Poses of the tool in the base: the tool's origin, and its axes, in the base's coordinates. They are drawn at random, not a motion.
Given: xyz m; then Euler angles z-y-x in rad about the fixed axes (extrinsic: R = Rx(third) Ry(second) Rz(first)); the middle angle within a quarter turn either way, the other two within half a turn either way.
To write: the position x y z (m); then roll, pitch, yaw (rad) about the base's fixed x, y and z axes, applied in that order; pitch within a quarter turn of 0, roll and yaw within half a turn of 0. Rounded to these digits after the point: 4 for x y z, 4 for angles.
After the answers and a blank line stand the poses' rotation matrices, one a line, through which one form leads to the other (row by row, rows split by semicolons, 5 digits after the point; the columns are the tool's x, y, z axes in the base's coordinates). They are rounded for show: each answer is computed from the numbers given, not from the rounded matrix.
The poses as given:
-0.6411 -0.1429 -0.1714 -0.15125 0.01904 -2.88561
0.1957 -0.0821 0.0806 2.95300 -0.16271 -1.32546
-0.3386 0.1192 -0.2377 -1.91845 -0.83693 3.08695
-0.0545 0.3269 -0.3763 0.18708 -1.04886 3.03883
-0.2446 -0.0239 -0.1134 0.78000 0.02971 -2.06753
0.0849 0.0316 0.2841 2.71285 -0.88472 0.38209
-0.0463 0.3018 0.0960 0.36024 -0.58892 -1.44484
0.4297 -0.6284 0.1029 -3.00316 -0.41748 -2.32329
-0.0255 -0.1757 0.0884 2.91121 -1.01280 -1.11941
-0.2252 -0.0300 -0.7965 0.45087 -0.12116 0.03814
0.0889 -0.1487 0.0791 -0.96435 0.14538 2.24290
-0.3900 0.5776 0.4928 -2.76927 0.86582 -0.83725
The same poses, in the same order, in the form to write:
-0.6411 -0.1429 -0.1714 -2.8911 -0.0564 0.1417
0.1957 -0.0821 0.0806 1.3225 0.2223 -3.0298
-0.3386 0.1192 -0.2377 -2.3223 -0.2027 1.8059
-0.0545 0.3269 -0.3763 2.6569 0.9758 -0.5075
-0.2446 -0.0239 -0.1134 -2.2144 0.6538 -0.4619
0.0849 0.0316 0.2841 -0.8260 0.5212 2.2975
-0.0463 0.3018 0.0960 -1.4616 0.2884 0.6238
0.4297 -0.6284 0.1029 2.3104 -0.3846 -2.9254
-0.0255 -0.1757 0.0884 1.2869 0.6013 -2.2461
-0.2252 -0.0300 -0.7965 -0.0185 -0.1257 0.4497
0.0889 -0.1487 0.0791 2.4404 0.6330 0.7962
-0.3900 0.5776 0.4928 0.8624 -0.8408 2.7026

0.98840 0.15065 0.01904; 0.14100 -0.95710 0.25315; 0.05636 -0.24753 -0.96724
-0.96930 -0.18500 -0.16199; -0.10882 -0.26804 0.95724; -0.22051 0.94548 0.23967
-0.22818 0.62968 -0.74259; 0.95259 0.30205 -0.03658; 0.20127 -0.71573 -0.66875
0.48986 -0.09273 -0.86686; -0.27238 -0.96083 -0.05114; -0.82816 0.26117 -0.49593
0.71060 -0.70297 0.02971; -0.35372 -0.32042 0.87876; -0.60822 -0.63495 -0.47635
-0.57617 -0.26337 -0.77374; 0.64813 -0.72397 -0.23621; -0.49795 -0.63758 0.58782
0.77817 -0.29312 -0.55546; 0.55997 -0.07669 0.82495; -0.28441 -0.95300 0.10446
-0.90537 0.12614 -0.40546; -0.19884 0.71777 0.66729; 0.37520 0.68476 -0.62476
-0.51550 -0.12091 -0.84832; -0.64358 -0.59900 0.47646; -0.56575 0.79157 0.23097
0.89347 -0.43255 -0.12086; 0.43128 0.90142 -0.03785; 0.12532 -0.01831 0.99195
0.56394 0.81301 0.14487; 0.57622 -0.26172 -0.77426; -0.59157 0.52011 -0.61607
-0.60362 0.23574 0.76163; 0.28342 -0.82944 0.48135; 0.74520 0.50641 0.43385

